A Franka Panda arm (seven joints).
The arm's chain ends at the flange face. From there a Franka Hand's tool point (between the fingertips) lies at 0.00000 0.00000 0.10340 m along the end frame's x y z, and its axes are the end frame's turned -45 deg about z.
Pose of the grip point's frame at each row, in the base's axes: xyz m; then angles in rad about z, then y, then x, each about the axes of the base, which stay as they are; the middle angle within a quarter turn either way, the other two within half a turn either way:
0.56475 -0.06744 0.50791 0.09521 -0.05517 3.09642
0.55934 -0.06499 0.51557 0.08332 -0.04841 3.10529
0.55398 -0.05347 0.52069 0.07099 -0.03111 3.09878
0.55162 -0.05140 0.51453 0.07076 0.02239 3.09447
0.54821 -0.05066 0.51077 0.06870 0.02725 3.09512
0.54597 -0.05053 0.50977 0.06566 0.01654 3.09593
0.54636 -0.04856 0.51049 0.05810 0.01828 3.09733
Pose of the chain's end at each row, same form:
0.57045 -0.06278 0.61105 0.88061 -0.05517 3.09642
0.56434 -0.06124 0.61878 0.86872 -0.04841 3.10529
0.55720 -0.04905 0.62395 0.85639 -0.03111 3.09878
0.54931 -0.04653 0.61779 0.85616 0.02239 3.09447
0.54539 -0.04586 0.61402 0.85410 0.02725 3.09512
0.54426 -0.04581 0.61305 0.85106 0.01654 3.09593
0.54447 -0.04399 0.61377 0.84350 0.01828 3.09733

